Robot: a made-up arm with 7 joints. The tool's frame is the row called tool. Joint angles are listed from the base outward. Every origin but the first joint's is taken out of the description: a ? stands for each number. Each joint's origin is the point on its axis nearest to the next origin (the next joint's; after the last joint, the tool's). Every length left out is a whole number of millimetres.
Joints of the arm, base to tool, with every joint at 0 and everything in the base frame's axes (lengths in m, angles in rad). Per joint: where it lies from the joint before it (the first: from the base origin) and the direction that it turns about. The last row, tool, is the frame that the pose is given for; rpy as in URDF.
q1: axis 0 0 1 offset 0.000 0.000 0.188
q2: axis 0 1 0 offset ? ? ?
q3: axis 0 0 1 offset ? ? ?
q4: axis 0 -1 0 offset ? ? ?
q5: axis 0 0 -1 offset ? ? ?
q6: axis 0 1 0 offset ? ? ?
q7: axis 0 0 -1 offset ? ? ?
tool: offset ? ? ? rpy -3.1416 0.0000 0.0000
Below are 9 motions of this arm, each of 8 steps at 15 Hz.
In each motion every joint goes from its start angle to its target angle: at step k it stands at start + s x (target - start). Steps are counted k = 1, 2, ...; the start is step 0. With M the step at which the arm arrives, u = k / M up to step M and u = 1 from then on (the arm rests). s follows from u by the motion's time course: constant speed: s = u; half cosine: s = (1 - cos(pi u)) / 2; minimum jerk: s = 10 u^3 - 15 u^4 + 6 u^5.
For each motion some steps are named. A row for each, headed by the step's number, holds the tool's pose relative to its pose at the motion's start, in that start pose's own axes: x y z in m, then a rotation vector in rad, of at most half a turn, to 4 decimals.
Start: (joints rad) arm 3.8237 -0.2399 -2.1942 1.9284 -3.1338 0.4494 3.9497
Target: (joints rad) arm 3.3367 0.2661 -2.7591 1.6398 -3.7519 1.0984 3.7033
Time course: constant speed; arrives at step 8
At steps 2, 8:
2: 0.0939 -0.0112 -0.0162 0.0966 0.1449 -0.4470
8: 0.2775 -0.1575 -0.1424 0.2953 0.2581 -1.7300

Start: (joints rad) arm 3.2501 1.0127 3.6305 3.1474 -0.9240 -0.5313 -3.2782
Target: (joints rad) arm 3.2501 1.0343 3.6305 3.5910 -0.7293 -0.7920 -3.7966
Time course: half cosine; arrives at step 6
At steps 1, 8:
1: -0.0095 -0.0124 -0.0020 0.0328 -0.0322 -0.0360
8: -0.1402 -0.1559 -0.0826 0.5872 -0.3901 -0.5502

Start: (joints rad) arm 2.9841 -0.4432 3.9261 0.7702 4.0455 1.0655 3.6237
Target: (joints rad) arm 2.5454 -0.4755 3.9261 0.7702 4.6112 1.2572 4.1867
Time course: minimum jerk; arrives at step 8
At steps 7, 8:
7: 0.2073 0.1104 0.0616 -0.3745 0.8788 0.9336
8: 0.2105 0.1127 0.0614 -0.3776 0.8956 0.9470

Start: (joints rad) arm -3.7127 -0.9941 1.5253 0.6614 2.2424 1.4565 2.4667
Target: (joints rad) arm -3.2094 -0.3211 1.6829 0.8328 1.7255 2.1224 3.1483
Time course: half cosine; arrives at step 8
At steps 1, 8:
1: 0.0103 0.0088 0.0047 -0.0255 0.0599 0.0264
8: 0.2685 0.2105 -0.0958 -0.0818 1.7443 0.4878

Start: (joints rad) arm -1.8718 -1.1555 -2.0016 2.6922 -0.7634 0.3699 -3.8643
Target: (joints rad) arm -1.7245 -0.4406 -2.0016 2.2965 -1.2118 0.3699 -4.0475
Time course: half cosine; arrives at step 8
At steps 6, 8:
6: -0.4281 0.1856 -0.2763 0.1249 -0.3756 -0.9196
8: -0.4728 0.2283 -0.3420 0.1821 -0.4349 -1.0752

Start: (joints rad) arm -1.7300 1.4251 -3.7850 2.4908 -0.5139 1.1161 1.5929
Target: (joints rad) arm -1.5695 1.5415 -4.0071 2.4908 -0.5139 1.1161 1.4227
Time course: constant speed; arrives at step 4
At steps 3, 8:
3: 0.1425 0.0546 0.0710 -0.1204 0.1022 0.0166
8: 0.1879 0.0798 0.0939 -0.1688 0.1331 0.0198

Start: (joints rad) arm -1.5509 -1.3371 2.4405 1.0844 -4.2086 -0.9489 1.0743
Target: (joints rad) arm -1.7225 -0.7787 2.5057 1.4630 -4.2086 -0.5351 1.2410
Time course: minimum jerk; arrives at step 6
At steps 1, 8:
1: -0.0039 -0.0053 0.0011 -0.0311 -0.0147 0.0289
8: -0.0666 -0.2329 0.0448 -0.7343 -0.4468 0.8951

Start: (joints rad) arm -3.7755 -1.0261 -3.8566 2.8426 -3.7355 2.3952 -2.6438
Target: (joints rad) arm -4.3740 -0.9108 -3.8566 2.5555 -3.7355 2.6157 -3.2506
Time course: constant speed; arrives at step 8
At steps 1, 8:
1: 0.0351 0.0008 -0.0477 -0.0053 -0.0702 -0.0735
8: 0.3701 0.0009 -0.2671 0.0997 -0.5574 -0.5969

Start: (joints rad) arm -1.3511 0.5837 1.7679 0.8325 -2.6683 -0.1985 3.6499
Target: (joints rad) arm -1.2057 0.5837 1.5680 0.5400 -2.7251 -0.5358 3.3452
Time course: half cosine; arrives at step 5
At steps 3, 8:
3: -0.0481 0.0863 -0.0107 -0.2852 -0.3413 -0.1498
8: -0.0720 0.1230 -0.0292 -0.4020 -0.5484 -0.2109

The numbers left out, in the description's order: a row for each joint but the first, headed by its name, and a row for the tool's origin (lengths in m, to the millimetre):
q2: 0.000 0.000 0.000
q3: 0.000 0.000 0.450
q4: 0.049 0.000 0.000
q5: 0.073 0.000 -0.320
q6: 0.000 0.000 0.000
q7: 0.089 0.000 -0.114
tool: 0.000 0.000 0.000

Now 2 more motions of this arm.
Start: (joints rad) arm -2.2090 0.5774 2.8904 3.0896 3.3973 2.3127 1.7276
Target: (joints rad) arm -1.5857 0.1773 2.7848 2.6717 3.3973 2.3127 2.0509
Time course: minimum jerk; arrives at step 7
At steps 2, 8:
2: -0.0431 0.0361 -0.0617 0.1143 -0.0296 -0.0387
8: -0.0683 0.3594 -0.3642 0.7011 -0.4820 -0.1762

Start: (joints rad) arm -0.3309 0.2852 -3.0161 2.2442 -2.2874 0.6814 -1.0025
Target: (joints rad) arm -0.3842 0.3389 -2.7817 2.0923 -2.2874 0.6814 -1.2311
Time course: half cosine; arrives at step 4
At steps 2, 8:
2: 0.0007 0.0348 -0.0325 -0.0747 0.0605 -0.0704
8: -0.0018 0.0708 -0.0709 -0.1641 0.1076 -0.1456

